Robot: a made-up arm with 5 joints.
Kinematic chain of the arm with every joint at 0, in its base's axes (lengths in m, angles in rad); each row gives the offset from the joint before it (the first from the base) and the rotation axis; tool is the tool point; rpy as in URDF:
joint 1: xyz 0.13 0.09 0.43 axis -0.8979 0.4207 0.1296
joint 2: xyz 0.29 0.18 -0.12 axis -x
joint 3: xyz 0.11 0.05 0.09 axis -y
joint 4: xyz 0 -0.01 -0.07 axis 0.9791 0.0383 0.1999
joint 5: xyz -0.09 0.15 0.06 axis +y
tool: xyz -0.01 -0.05 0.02 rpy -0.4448 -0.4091 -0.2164
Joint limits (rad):
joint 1: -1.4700..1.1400
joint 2: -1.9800..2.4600
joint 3: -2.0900..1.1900
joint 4: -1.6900..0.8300
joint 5: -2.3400..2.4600
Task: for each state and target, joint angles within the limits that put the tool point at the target. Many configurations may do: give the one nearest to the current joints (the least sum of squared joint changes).
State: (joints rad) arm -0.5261 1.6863 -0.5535 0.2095 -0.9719
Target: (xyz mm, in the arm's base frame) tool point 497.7 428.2 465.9
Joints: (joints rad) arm -0.7139 1.8192 -0.4433 0.1421 -0.9890
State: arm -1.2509 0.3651 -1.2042 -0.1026 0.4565
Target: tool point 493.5 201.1 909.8
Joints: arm -1.3277 0.9744 -1.9410 -0.2489 0.1409
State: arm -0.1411 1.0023 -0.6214 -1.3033 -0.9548
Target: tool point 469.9 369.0 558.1
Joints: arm -0.9545 0.8656 -0.3048 -1.1573 -0.9143
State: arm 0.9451 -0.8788 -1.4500 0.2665 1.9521
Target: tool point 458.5 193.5 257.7
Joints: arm 0.9408 -1.1424 -1.2075 -0.0282 2.0437
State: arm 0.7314 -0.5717 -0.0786 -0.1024 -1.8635
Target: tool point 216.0 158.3 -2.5
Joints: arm 1.1400 0.1828 -0.5783 -0.7366 -1.6819
